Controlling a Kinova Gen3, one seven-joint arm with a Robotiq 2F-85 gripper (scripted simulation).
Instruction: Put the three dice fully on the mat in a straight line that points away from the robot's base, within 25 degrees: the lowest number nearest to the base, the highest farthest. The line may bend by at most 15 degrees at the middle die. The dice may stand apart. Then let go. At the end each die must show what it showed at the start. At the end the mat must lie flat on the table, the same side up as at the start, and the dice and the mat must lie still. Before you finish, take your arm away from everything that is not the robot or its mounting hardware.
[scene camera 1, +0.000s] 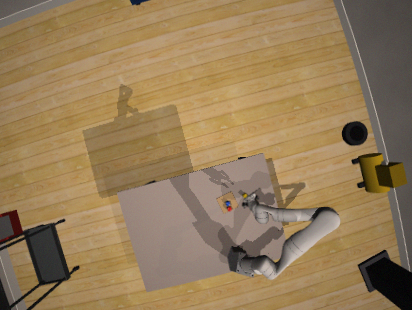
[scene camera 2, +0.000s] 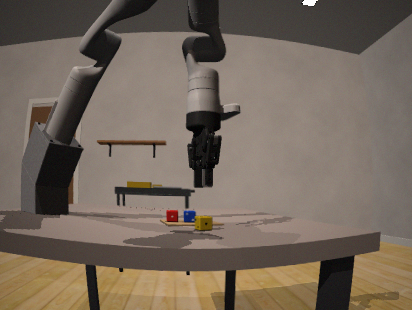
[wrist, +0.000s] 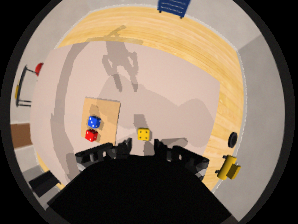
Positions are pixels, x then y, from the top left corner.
Labels:
The gripper (wrist: 143, 143) is 17 cm from the lens. A tan mat (wrist: 108, 111) is 27 cm from the lens.

